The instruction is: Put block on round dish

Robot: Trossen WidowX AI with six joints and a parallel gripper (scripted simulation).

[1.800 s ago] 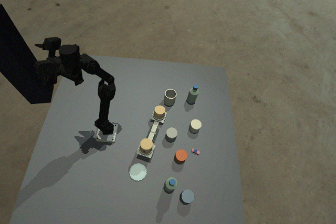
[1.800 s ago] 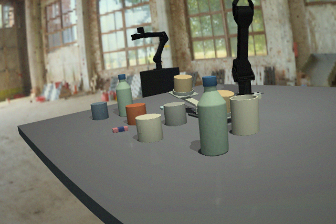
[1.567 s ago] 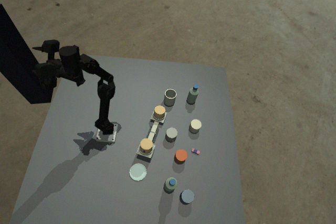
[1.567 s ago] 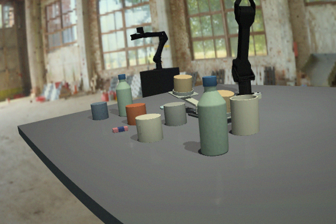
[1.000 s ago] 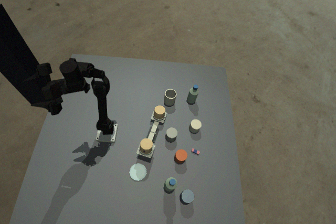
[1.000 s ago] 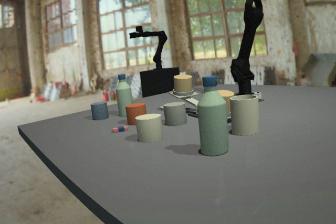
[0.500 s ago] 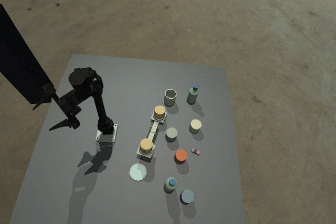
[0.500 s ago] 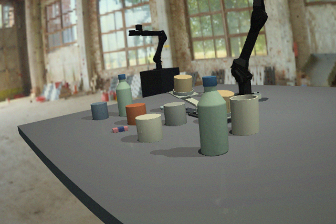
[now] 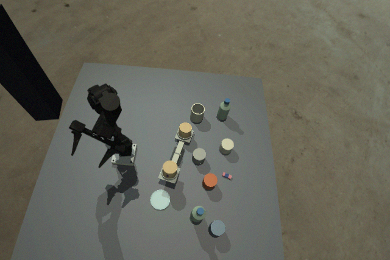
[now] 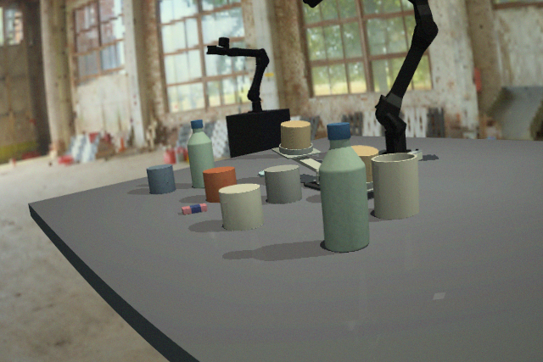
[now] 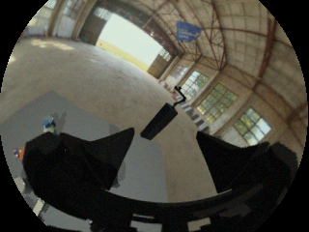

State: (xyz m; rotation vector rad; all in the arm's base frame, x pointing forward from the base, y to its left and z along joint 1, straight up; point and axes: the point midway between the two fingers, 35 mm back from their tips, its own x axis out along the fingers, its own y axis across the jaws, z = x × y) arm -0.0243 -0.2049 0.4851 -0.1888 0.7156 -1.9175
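Now: the grey block 46 cm below my gripper tip, 38 cm ahead of it and 30 cm to the left of it. Also, from my gripper tip: balance beam: 47 cm below, 32 cm ahead, 18 cm to the left; round dish: 50 cm below, 21 cm ahead, 4 cm to the right; grey cylinder: 47 cm below, 44 cm ahead, 14 cm to the left.
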